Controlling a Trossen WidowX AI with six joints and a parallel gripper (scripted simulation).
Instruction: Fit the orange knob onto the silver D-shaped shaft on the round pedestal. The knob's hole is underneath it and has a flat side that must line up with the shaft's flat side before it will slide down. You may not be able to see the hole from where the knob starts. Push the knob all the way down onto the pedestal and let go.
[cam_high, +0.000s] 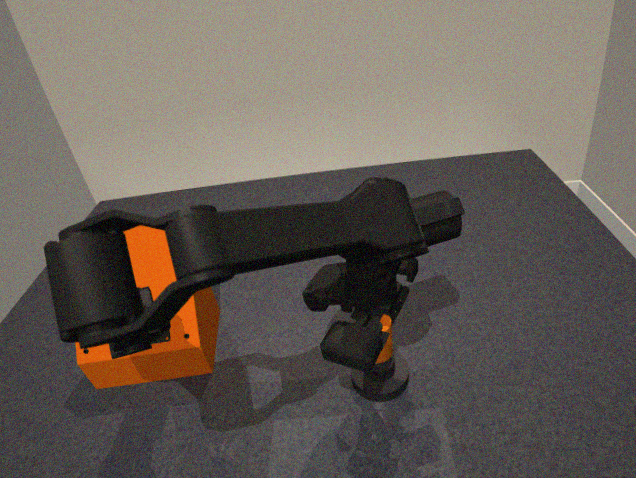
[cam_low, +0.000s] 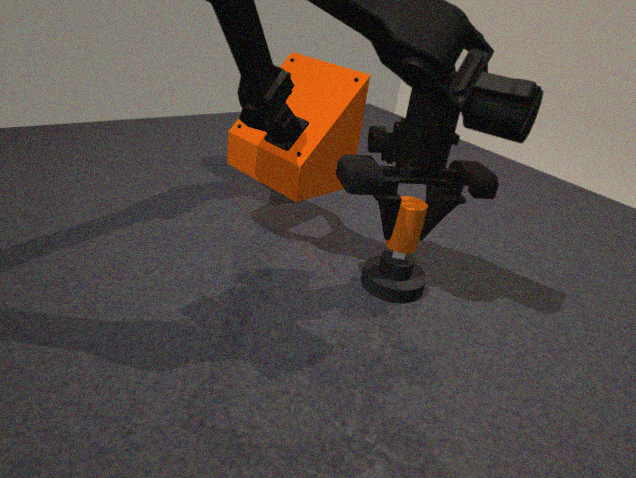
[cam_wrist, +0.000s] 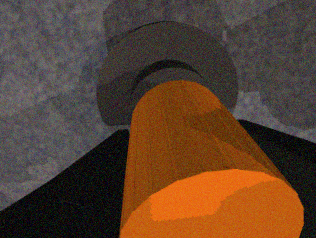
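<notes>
The round pedestal lies 4 cm below my gripper tip. From my gripper tip the other things lie so: orange knob 3 cm above.
</notes>
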